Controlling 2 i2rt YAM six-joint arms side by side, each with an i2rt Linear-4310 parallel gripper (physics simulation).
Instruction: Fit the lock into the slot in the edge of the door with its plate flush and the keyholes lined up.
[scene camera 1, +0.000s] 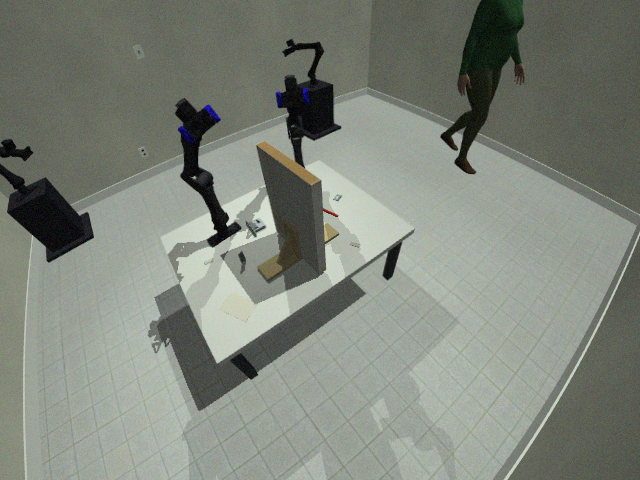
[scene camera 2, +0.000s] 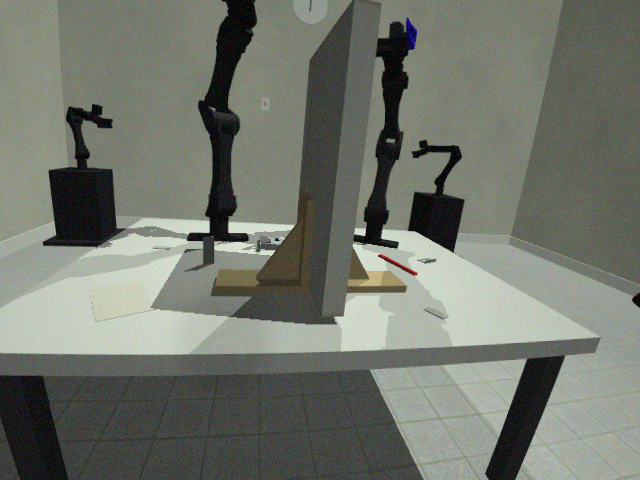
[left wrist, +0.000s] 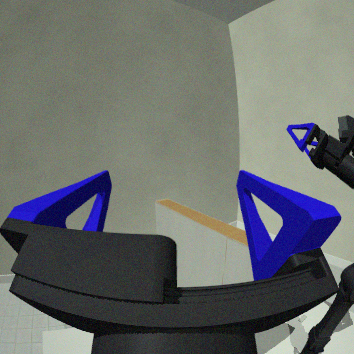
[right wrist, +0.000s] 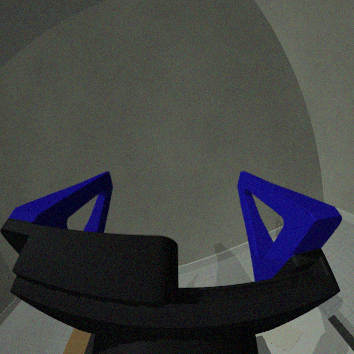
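Seen in the pictures: left gripper, fingertip midpoint: (scene camera 1: 292, 96) (scene camera 2: 389, 20) (left wrist: 173, 177); right gripper, fingertip midpoint: (scene camera 1: 199, 123) (left wrist: 294, 134) (right wrist: 174, 178); left arm's base, link origin: (scene camera 2: 372, 241); right arm's base, link origin: (scene camera 1: 224, 234) (scene camera 2: 218, 238) (left wrist: 308, 353).
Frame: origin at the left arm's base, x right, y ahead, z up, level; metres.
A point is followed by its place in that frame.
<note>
The grey door (scene camera 1: 295, 206) {x 0.051, y 0.573, z 0.373 m} (scene camera 2: 330, 155) {x 0.015, y 0.634, z 0.314 m} (left wrist: 195, 250) {x 0.054, y 0.482, z 0.477 m} stands upright in a wooden stand (scene camera 1: 273, 267) {x 0.206, y 0.600, z 0.018 m} (scene camera 2: 237, 281) {x 0.210, y 0.620, z 0.018 m} on the table. The slot cannot be made out in its edge. A small silver metal piece, apparently the lock (scene camera 1: 255, 226) {x 0.301, y 0.296, z 0.019 m} (scene camera 2: 271, 241) {x 0.292, y 0.290, z 0.019 m}, lies on the table beside the right arm's base, apart from the door. My left gripper (scene camera 1: 292, 98) {x 0.004, y 0.237, z 0.692 m} (left wrist: 173, 177) {x 0.004, y 0.237, z 0.692 m} is open and empty, high above the table behind the door; the door partly hides it in scene camera 2. My right gripper (scene camera 1: 199, 124) {x 0.328, y 0.515, z 0.747 m} (left wrist: 294, 134) {x 0.328, y 0.515, z 0.747 m} (right wrist: 174, 178) {x 0.328, y 0.515, z 0.747 m} is open and empty, raised high left of the door.
On the white table (scene camera 1: 227, 341) {x 0.424, y 0.947, z 0.000 m} (scene camera 2: 465, 335) {x -0.286, y 0.587, z 0.000 m} are a small dark upright block (scene camera 1: 241, 258) {x 0.366, y 0.529, z 0.036 m} (scene camera 2: 208, 250) {x 0.362, y 0.525, z 0.038 m}, a cream sheet (scene camera 1: 238, 306) {x 0.381, y 0.783, z 0.001 m} (scene camera 2: 121, 300) {x 0.373, y 0.789, z 0.001 m}, a red stick (scene camera 1: 330, 212) {x -0.140, y 0.252, z 0.006 m} (scene camera 2: 397, 264) {x -0.118, y 0.235, z 0.005 m} and small flat pieces. A person (scene camera 1: 483, 77) stands beyond the table, at the upper right.
</note>
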